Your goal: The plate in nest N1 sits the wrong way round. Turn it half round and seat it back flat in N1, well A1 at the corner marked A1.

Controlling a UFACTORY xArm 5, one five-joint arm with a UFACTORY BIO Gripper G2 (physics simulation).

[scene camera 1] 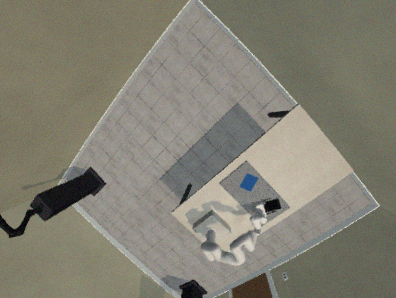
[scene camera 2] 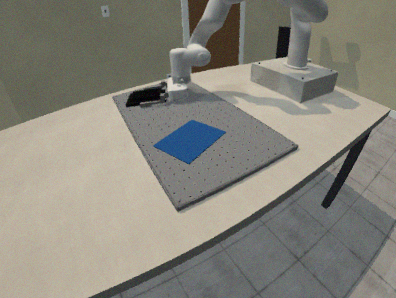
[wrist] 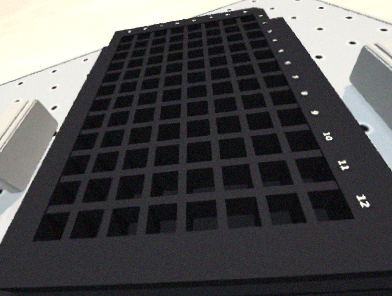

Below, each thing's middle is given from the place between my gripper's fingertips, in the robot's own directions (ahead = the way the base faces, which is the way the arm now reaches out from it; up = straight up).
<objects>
My hand is 2 cm past the black well plate (wrist: 198,151), 1 cm to the right of it and 1 cm below it. Round my hand: flat blue rectangle (scene camera 2: 186,143): 37 cm to the left, 5 cm behind, 1 cm below.
</objects>
